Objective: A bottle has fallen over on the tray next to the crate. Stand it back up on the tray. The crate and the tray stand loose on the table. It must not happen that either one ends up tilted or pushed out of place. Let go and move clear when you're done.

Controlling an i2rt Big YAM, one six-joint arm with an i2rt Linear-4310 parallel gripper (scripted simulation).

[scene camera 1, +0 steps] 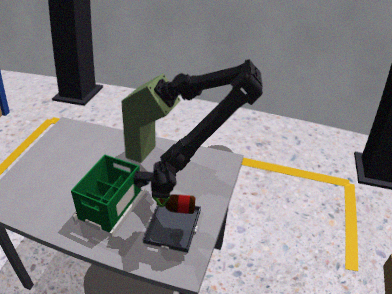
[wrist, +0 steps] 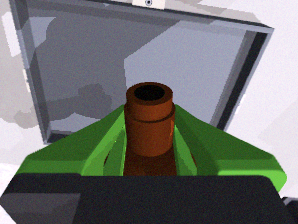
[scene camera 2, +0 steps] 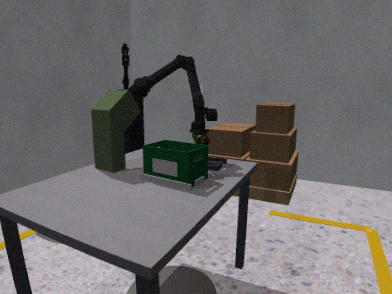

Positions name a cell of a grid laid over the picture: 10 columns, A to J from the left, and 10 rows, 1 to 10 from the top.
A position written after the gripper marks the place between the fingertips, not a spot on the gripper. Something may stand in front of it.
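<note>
A green crate (scene camera 1: C7) is visible, and scene camera 2 shows the green crate (scene camera 2: E6) too, while in the wrist view the crate is out of frame. A dark tray (scene camera 1: E8) can be seen, and the wrist view has the dark tray (wrist: C4) as well. A brown bottle (wrist: F6) is visible, and so is the gripper (wrist: F6).
</note>
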